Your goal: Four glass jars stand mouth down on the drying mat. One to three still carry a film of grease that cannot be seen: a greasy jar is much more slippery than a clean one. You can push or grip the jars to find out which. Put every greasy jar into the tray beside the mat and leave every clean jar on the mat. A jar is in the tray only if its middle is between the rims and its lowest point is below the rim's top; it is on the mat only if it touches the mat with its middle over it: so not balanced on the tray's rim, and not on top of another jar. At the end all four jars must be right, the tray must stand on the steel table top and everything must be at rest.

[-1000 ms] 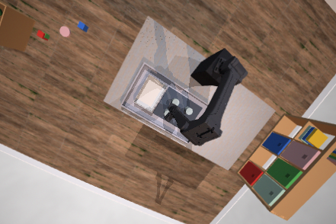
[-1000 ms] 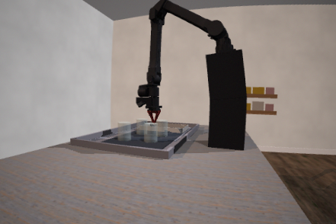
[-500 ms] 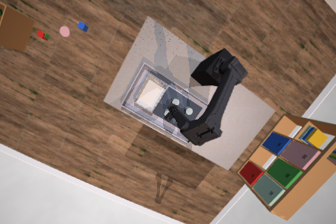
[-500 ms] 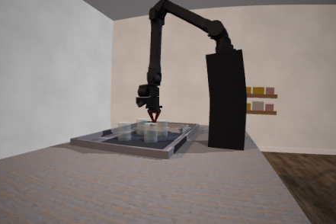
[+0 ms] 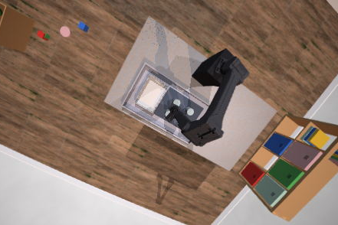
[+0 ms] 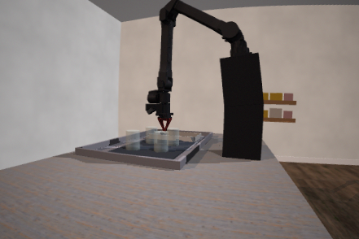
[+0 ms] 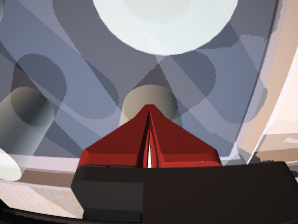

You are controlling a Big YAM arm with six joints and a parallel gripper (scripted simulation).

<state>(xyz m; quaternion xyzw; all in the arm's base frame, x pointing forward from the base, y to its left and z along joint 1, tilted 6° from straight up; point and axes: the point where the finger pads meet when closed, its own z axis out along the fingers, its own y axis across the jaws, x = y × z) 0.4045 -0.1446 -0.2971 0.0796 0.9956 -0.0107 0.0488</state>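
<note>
Right now my hand is 8 cm to the right of the dark drying mat, 8 cm above it and 3 cm short of it. Also, from my hand: pale tray (24 cm to the right, 7 cm below, 2 cm behind).
</note>
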